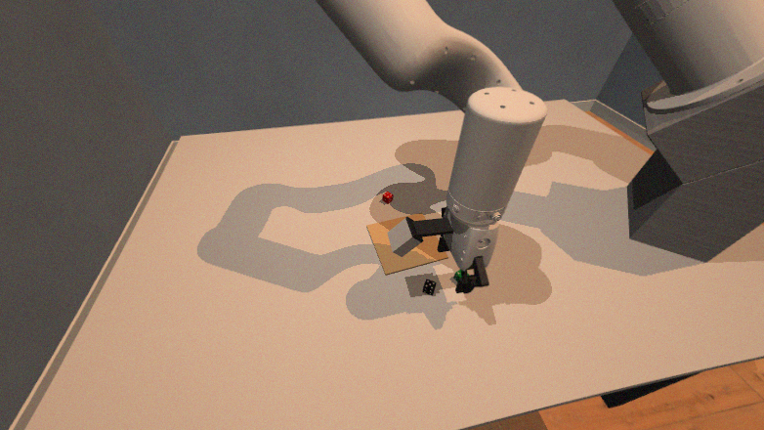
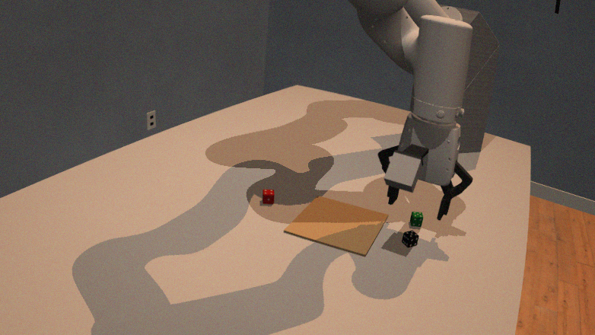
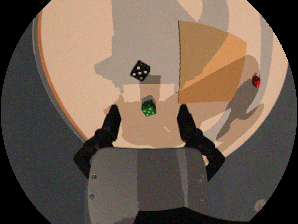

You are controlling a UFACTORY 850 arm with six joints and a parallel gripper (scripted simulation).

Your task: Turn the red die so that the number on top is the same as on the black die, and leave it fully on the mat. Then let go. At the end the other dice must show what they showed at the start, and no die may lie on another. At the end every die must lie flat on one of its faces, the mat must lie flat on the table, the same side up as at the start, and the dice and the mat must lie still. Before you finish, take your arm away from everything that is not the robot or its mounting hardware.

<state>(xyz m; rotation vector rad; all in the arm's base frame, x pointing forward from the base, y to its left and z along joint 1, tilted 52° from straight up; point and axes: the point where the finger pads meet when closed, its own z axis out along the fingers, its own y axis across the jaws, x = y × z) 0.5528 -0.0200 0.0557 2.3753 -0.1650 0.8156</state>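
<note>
Right now the green die is 20 mm behind my hand, 10 mm to the left of it and 40 mm below it. From my hand the other things lie so: red die 30 mm behind, 260 mm to the right, 40 mm below; black die 50 mm ahead, 10 mm to the right, 40 mm below; mat 20 mm ahead, 130 mm to the right, 50 mm below.
</note>
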